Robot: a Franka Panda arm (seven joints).
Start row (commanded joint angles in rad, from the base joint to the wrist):
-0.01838 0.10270 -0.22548 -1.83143 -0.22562 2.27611 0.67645
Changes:
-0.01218 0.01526 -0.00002 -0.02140 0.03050 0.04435 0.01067
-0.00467 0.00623 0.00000 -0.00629 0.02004 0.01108 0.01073
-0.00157 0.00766 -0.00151 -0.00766 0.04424 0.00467 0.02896
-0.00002 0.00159 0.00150 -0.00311 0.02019 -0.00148 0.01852
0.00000 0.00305 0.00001 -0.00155 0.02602 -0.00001 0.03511
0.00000 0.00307 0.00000 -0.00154 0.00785 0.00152 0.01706
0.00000 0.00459 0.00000 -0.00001 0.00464 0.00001 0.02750
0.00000 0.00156 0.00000 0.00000 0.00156 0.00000 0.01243
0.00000 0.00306 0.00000 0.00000 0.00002 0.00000 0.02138
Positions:
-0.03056 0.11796 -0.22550 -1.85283 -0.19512 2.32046 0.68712
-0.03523 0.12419 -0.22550 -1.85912 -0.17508 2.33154 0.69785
-0.03680 0.13185 -0.22701 -1.86678 -0.13084 2.33621 0.72681
-0.03682 0.13344 -0.22551 -1.86989 -0.11065 2.33473 0.74533
-0.03682 0.13649 -0.22550 -1.87144 -0.08463 2.33472 0.78044
-0.03682 0.13956 -0.22550 -1.87298 -0.07678 2.33624 0.79750
-0.03682 0.14415 -0.22550 -1.87299 -0.07214 2.33625 0.82500
-0.03682 0.14571 -0.22550 -1.87299 -0.07058 2.33625 0.83743
-0.03682 0.14877 -0.22550 -1.87299 -0.07056 2.33625 0.85881

